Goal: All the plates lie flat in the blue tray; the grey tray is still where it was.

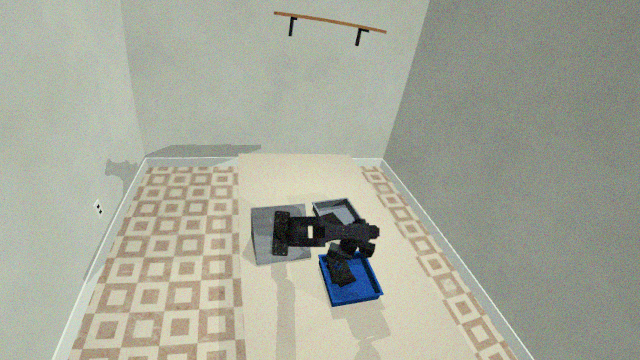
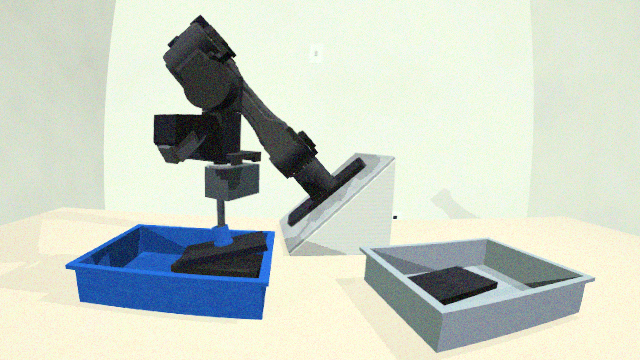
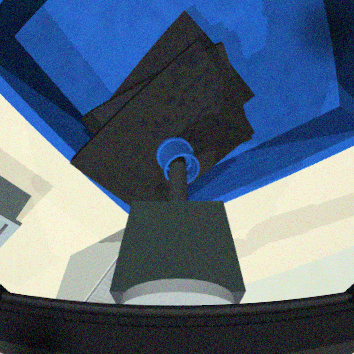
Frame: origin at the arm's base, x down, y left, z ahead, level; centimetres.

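Seen in the pictures: end effector, tool point: (image 1: pixel 337 268) (image 2: pixel 222 248) (image 3: pixel 177 147); arm's base, origin of the base link: (image 1: pixel 280 233) (image 2: pixel 327 193).
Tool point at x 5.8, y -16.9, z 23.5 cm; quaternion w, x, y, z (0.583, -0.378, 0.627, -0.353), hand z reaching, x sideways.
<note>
Offsets run from my tool point to a thing's top centre. Level surfaces: height alone.
The blue tray {dx -1.3, dy -4.4, dz +4.5 cm} (image 1: pixel 358 291) (image 2: pixel 165 296) (image 3: pixel 288 70) holds two square black plates. The lower plate (image 2: pixel 223 269) (image 3: pixel 163 40) lies flat on the tray floor. The upper plate {dx -2.3, dy +0.5, dz +1.0 cm} (image 2: pixel 234 244) (image 3: pixel 168 112) rests tilted on it, with its right edge up on the tray's rim. My suction cup (image 2: pixel 222 236) (image 3: pixel 178 159) stands on the upper plate's top face with suction off. The grey tray {dx -1.3, dy +34.4, dz +9.5 cm} (image 1: pixel 333 202) (image 2: pixel 506 313) stands to the right and holds one flat black plate {dx +2.5, dy +32.6, dz +6.2 cm} (image 2: pixel 451 283).
The arm's grey wedge-shaped base (image 1: pixel 263 237) (image 2: pixel 358 210) stands behind and between the two trays on the cream table {dx +3.7 cm} (image 2: pixel 313 322). A wooden shelf (image 1: pixel 328 20) hangs high on the back wall.
</note>
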